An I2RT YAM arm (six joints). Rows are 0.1 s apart.
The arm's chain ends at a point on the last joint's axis. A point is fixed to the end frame.
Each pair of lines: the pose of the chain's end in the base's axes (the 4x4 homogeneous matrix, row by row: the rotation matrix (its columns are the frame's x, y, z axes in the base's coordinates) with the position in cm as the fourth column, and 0 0 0 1 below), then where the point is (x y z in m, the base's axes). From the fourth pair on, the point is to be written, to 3 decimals.
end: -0.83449 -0.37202 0.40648 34.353; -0.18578 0.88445 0.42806 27.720; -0.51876 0.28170 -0.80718 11.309; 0 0 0 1
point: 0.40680 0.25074 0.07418
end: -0.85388 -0.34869 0.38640 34.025; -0.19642 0.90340 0.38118 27.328; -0.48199 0.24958 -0.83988 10.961; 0 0 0 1
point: 0.40179 0.24387 0.07004
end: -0.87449 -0.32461 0.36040 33.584; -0.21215 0.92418 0.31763 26.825; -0.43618 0.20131 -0.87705 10.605; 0 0 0 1
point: 0.39536 0.23516 0.06631
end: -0.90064 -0.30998 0.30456 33.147; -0.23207 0.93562 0.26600 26.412; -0.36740 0.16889 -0.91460 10.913; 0 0 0 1
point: 0.388 0.229 0.068
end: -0.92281 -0.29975 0.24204 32.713; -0.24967 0.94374 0.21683 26.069; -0.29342 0.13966 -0.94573 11.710; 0 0 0 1
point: 0.381 0.223 0.074
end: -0.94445 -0.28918 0.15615 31.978; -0.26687 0.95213 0.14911 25.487; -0.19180 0.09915 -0.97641 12.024; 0 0 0 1
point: 0.370 0.214 0.075
